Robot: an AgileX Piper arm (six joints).
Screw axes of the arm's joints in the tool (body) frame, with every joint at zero. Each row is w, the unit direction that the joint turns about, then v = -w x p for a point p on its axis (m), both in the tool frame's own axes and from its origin. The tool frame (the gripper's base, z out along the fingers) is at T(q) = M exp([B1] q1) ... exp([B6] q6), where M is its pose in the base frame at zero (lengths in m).
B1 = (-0.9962, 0, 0.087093, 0, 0.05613, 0)
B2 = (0, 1, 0, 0.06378, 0, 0.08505)
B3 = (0, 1, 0, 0.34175, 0, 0.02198)
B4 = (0, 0, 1, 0, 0, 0)
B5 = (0, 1, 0, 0.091, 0, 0)
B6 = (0, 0, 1, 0, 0, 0)
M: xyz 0.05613 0 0.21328 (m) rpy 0 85 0 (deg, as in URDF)
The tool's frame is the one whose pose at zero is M.
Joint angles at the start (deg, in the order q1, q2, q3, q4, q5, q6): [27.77 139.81 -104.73 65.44 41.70 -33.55]
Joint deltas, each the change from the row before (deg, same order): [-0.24 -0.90 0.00 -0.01 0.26 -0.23]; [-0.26 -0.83 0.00 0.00 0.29 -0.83]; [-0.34 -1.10 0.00 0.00 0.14 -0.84]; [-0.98 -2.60 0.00 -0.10 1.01 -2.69]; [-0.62 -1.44 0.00 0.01 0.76 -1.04]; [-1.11 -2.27 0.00 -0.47 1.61 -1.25]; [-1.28 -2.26 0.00 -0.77 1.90 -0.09]
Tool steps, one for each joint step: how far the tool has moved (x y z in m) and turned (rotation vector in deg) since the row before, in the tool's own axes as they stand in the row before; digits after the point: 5 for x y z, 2 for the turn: [-0.00373 0.00425 -0.00610 -0.35 -0.60 -0.64]; [-0.00352 0.00371 -0.00582 -0.33 -0.54 -1.18]; [-0.00498 0.00468 -0.00770 -0.28 -0.92 -1.31]; [-0.01124 0.01028 -0.01921 -0.83 -1.71 -3.81]; [-0.00648 0.00520 -0.01097 -0.52 -0.87 -1.59]; [-0.00951 0.00725 -0.01801 -0.68 -0.93 -2.44]; [-0.00899 0.00603 -0.01889 -0.50 -0.64 -1.43]
